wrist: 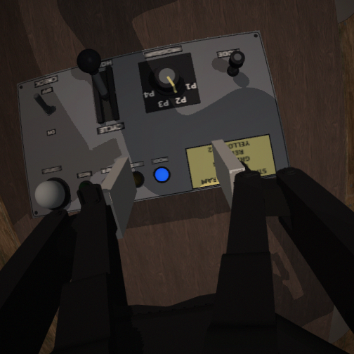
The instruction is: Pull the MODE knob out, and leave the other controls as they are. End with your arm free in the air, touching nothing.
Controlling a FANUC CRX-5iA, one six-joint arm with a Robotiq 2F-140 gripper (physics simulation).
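The MODE knob [236, 59] is at the upper right of the panel in the wrist view. Its round dark cap stands off the panel on a narrow stem, with a dark collar at the base, and covers part of its label. My gripper [172, 166] is open and empty. Its fingers are well apart from the knob, over the lamp and yellow-label side of the grey control panel [235, 110]. The blue lamp [161, 174] under a small label is lit and shows between the fingers.
The PROGRAM dial [166, 78] has its yellow pointer towards P2. A ball-topped lever [89, 61] rises from its slot near the HOLD end. A toggle [44, 103] leans towards OFF. A white domed button [50, 194] is at the lower left. A yellow label plate [200, 160] lies partly behind the right finger.
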